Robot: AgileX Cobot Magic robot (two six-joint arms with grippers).
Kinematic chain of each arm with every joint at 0, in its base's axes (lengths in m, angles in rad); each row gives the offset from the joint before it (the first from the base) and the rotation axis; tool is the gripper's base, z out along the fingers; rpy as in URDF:
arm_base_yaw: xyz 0 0 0.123 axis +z
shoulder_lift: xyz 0 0 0 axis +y
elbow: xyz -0.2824 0 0.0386 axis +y
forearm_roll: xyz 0.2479 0 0.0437 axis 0.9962 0 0.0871
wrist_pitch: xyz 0 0 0 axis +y
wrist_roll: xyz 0.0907 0 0.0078 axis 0.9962 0 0.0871
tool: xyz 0 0 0 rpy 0 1.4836 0
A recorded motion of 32 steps. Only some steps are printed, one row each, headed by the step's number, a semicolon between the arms.
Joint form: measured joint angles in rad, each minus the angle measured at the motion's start. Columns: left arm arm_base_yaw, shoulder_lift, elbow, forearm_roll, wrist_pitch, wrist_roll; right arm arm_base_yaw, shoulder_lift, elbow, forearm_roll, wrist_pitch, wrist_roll.
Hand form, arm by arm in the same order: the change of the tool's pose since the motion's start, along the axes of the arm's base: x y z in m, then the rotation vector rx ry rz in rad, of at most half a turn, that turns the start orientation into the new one. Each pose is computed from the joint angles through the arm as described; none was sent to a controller.
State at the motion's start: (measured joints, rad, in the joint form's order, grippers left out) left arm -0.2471 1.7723 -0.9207 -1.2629 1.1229 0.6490; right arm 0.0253 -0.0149 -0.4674 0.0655 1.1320 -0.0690
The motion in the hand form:
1: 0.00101 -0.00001 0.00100 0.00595 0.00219 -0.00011; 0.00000 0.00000 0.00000 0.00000 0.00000 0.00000
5: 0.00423 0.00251 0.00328 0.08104 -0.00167 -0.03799; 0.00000 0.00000 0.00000 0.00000 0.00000 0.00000
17: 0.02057 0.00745 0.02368 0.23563 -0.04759 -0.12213; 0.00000 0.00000 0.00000 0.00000 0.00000 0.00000
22: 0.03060 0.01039 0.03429 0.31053 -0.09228 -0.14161; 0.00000 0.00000 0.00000 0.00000 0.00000 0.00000
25: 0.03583 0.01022 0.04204 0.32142 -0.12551 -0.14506; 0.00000 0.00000 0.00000 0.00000 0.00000 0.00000
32: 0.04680 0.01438 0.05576 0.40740 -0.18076 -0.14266; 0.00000 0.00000 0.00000 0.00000 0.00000 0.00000
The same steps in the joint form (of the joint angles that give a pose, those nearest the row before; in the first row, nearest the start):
1: 0.0000 0.0000 -0.0074 0.0094 0.0000 -0.0128; 0.0000 0.0000 0.0000 0.0000 0.0000 0.0000
5: 0.0000 0.0000 -0.0476 0.1178 0.0000 -0.0781; 0.0000 0.0000 0.0000 0.0000 0.0000 0.0000
17: 0.0000 0.0021 -0.1989 0.3591 0.0508 -0.2269; 0.0000 0.0000 0.0000 0.0000 0.0000 0.0000
22: 0.0000 0.0059 -0.2736 0.4608 0.0632 -0.2777; 0.0000 0.0000 0.0000 0.0000 0.0000 0.0000
25: 0.0000 0.0059 -0.3109 0.4816 0.0682 -0.2838; 0.0000 0.0000 0.0000 0.0000 0.0000 0.0000
32: 0.0000 0.0074 -0.3921 0.5899 0.0741 -0.3420; 0.0000 0.0000 0.0000 0.0000 0.0000 0.0000

